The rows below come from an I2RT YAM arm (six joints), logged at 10 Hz.
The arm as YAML. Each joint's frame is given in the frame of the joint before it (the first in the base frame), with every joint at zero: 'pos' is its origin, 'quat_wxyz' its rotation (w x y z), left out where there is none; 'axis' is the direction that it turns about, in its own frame. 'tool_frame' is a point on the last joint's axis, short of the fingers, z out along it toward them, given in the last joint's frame.
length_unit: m
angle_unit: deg
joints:
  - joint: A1
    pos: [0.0, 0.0, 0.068]
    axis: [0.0, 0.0, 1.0]
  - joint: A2
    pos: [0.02, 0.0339, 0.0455]
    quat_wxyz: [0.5, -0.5, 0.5, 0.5]
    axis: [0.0, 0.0, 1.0]
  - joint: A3
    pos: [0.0, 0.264, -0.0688]
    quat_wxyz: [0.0, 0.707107, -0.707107, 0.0]
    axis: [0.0, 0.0, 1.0]
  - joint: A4
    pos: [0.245, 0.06, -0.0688]
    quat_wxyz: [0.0, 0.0, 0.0, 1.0]
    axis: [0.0, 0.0, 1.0]
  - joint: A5
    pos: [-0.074, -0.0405, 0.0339]
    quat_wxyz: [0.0, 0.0, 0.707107, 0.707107]
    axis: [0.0, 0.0, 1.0]
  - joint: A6
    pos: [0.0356, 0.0, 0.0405]
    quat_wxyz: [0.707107, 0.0, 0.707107, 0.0]
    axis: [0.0, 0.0, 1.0]
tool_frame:
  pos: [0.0, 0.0, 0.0]
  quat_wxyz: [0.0, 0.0, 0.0, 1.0]
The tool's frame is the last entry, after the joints.
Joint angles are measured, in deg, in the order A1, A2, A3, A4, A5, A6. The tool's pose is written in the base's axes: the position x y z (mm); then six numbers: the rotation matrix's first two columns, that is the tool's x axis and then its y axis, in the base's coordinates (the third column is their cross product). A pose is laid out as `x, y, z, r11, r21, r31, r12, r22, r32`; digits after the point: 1 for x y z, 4 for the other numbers.
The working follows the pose.
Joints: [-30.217 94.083 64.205 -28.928 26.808 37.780]
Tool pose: 282.2, -182.9, 216.3, -0.1854, 0.7407, -0.6457, 0.9674, 0.2529, 0.0124
Where each joint sits with the arm in this pose, in the base's axes (m; each line is computed from the numbers above, not from the rounded line before):
A1: 0.0000 0.0000 0.0680
A2: 0.0343 0.0192 0.1135
A3: 0.0160 -0.0497 0.3768
A4: 0.2600 -0.1122 0.3068
A5: 0.3060 -0.1782 0.2645
A6: 0.2822 -0.1829 0.2163
the tool: 0.2822 -0.1829 0.2163

